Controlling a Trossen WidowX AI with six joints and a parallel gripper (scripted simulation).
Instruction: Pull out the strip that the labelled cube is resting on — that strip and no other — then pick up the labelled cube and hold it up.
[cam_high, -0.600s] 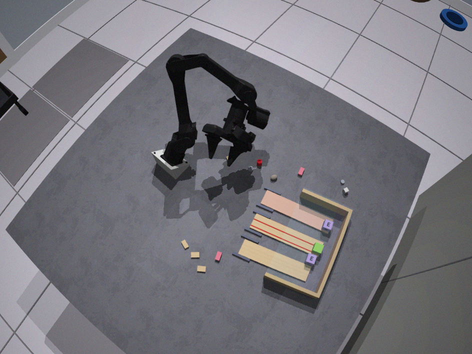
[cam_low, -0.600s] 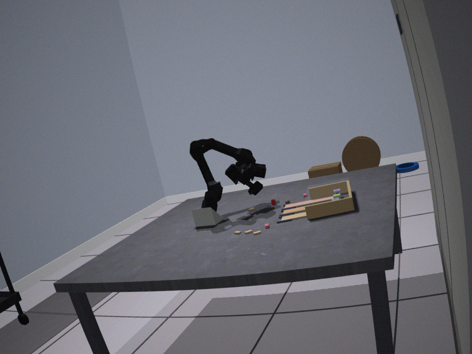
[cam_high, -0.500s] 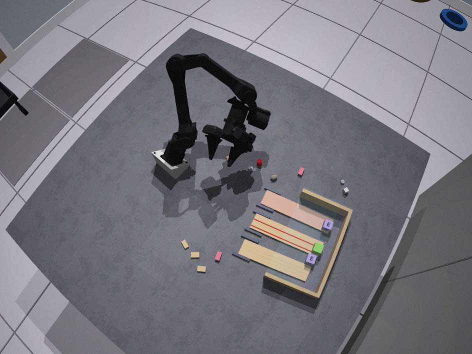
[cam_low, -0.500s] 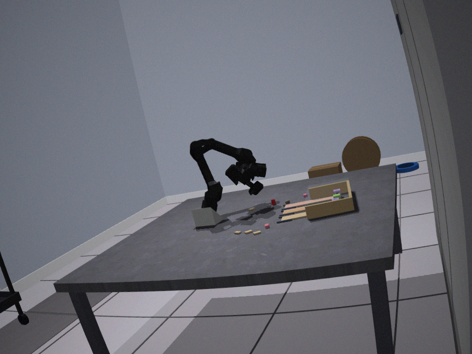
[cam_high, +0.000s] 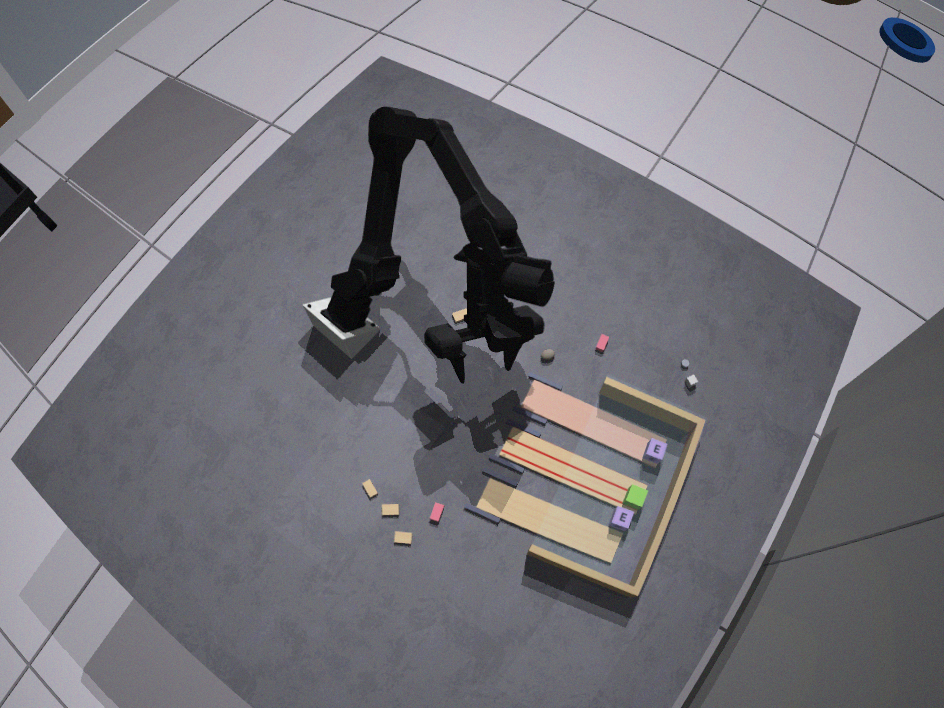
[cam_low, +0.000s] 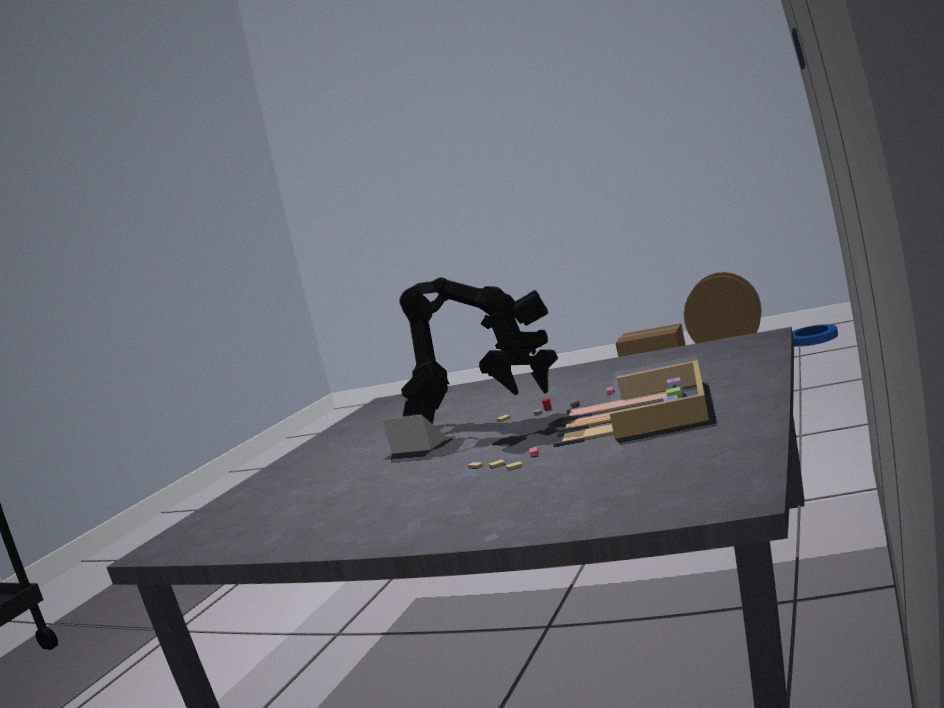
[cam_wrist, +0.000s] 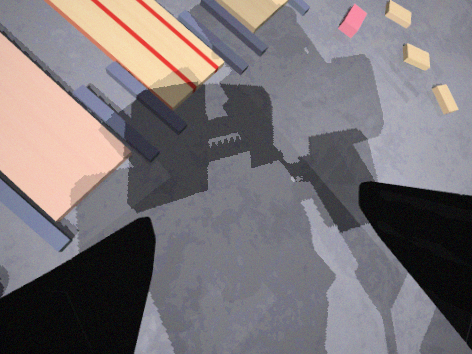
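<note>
Right now the grey cylinder is 4 cm behind my gripper tip, 10 cm to the left of it and 7 cm below it. The rest, counted from my gripper tip: pebble 4 cm ahead, 12 cm to the left, 7 cm below; red cylinder 3 cm behind, 13 cm to the left, 6 cm below.
</note>
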